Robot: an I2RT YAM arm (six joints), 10 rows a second.
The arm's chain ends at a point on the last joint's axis. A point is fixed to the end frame.
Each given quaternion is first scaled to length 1.
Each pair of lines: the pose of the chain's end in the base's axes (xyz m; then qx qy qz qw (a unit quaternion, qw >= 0)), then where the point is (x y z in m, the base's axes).
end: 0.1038, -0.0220, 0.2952, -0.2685, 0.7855, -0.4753, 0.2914
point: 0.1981 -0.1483 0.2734
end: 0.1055, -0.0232, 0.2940, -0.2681, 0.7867, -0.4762, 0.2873
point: 0.1989 -0.1501 0.2719
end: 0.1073, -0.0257, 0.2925, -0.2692, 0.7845, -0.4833, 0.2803
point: 0.1996 -0.1537 0.2720
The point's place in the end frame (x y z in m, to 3 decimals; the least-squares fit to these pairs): 0.028 -0.045 0.150
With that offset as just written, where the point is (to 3 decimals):
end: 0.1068, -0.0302, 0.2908, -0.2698, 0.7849, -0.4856, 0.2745
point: 0.198 -0.159 0.270
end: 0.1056, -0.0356, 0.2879, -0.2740, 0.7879, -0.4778, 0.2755
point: 0.198 -0.163 0.265
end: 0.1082, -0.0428, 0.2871, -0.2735, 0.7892, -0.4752, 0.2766
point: 0.201 -0.170 0.263
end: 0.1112, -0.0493, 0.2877, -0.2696, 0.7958, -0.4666, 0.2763
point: 0.203 -0.176 0.261
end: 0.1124, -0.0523, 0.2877, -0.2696, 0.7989, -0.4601, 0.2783
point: 0.205 -0.179 0.259
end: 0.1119, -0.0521, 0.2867, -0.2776, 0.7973, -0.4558, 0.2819
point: 0.206 -0.177 0.257
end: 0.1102, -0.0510, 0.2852, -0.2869, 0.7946, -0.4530, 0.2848
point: 0.207 -0.174 0.255
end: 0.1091, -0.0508, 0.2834, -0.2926, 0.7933, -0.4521, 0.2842
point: 0.207 -0.173 0.253
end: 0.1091, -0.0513, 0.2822, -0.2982, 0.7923, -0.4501, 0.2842
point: 0.208 -0.172 0.252
